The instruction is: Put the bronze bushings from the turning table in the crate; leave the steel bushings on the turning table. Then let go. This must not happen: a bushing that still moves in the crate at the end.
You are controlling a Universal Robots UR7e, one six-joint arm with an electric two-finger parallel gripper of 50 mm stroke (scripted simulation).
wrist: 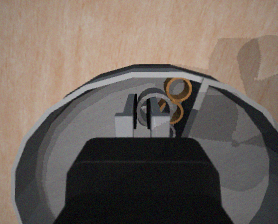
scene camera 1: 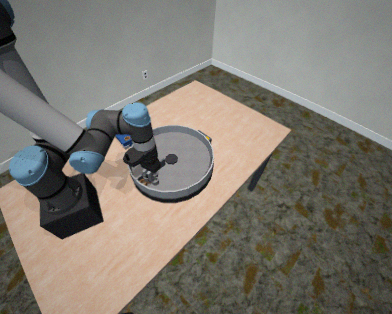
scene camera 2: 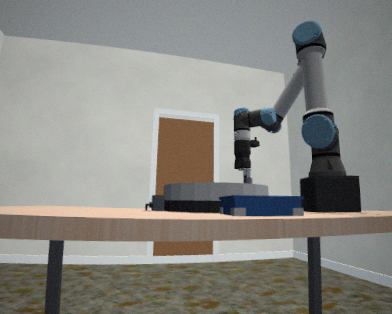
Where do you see a grey turning table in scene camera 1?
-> At 187,159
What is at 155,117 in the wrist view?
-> The gripper.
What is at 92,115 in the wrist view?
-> A grey turning table.
